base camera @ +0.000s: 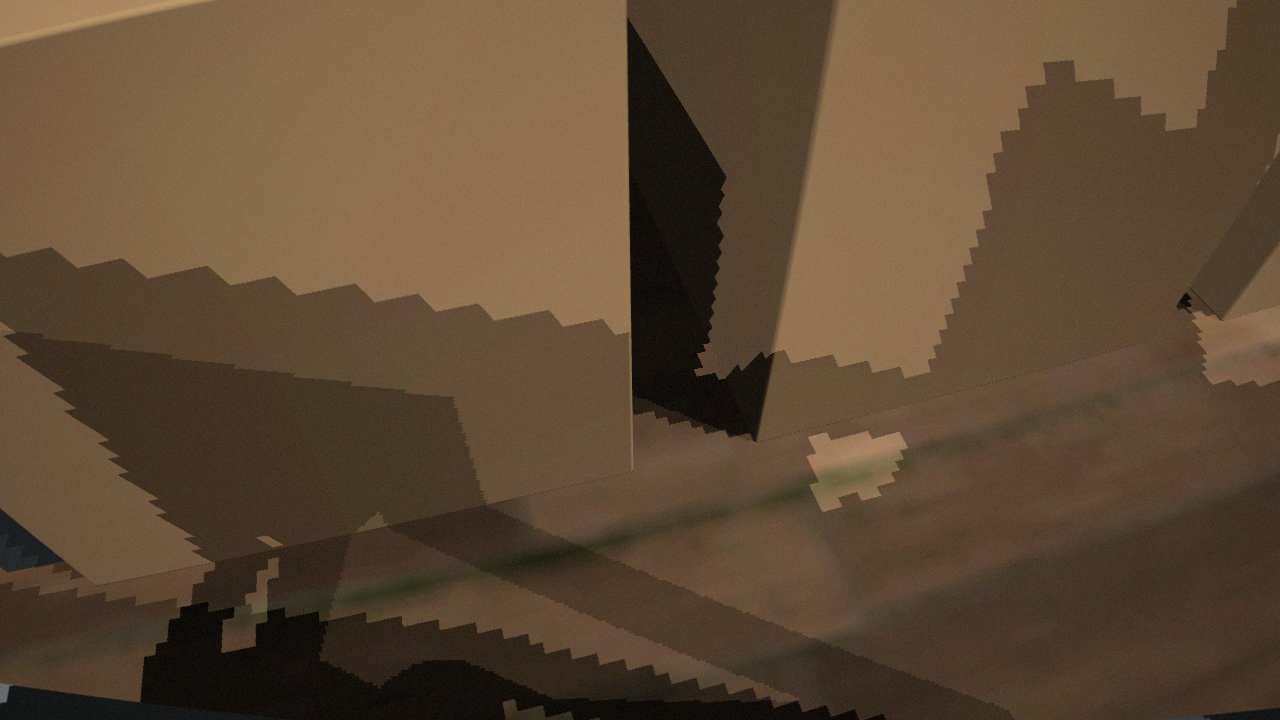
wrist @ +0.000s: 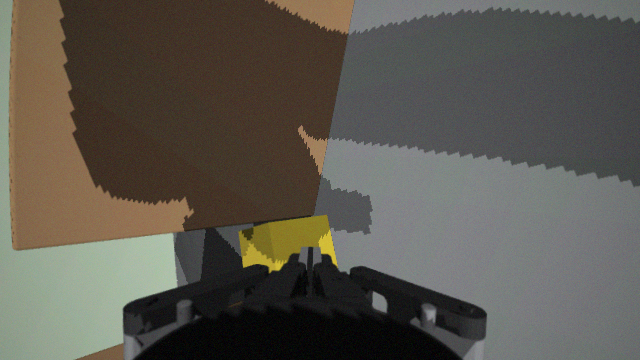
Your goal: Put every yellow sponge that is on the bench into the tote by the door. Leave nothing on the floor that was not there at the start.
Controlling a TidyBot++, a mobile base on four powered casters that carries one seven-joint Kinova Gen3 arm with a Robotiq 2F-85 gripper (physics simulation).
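Frame: origin at the arm's base, x ahead, y left, z up, level; centimetres.
Seen in the pictures: gripper, fingertip midpoint: (wrist: 310, 260).
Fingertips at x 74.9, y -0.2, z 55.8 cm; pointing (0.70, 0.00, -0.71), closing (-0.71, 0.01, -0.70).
Pixels of each thing's top centre, then the offset from my fingertips to it. "spot": a spot on its surface instead. Level surfaces: height alone.
- sponge, middle of its top: (wrist: 262, 295) dx +2.8, dy +2.8, dz +2.2 cm
- tan panel, surface spot: (wrist: 42, 210) spot: dx +3.2, dy -4.1, dz +13.0 cm
- grey surface, its level: dz -4.0 cm
- brown floor, its level: dz -95.4 cm
A yellow block, which looks like a sponge (wrist: 295, 235), shows in the wrist view just beyond the fingertips, at the lower corner of a tan panel. Its lower part is hidden behind the fingers. My gripper (wrist: 310, 260) is shut, its fingertips together with nothing between them, and they overlap the sponge in the view. Whether they touch it I cannot tell. No sponge and no gripper can be made out in the base camera view. The tote by the door cannot be made out in either view.
In the wrist view the tan panel (wrist: 42, 210) fills the upper left, beside a grey surface (wrist: 490, 240) on the right. A pale green surface (wrist: 90, 285) shows at lower left. In the base camera view large tan panels (base camera: 402, 179) stand close over a brown floor (base camera: 984, 501) with dark shadows.
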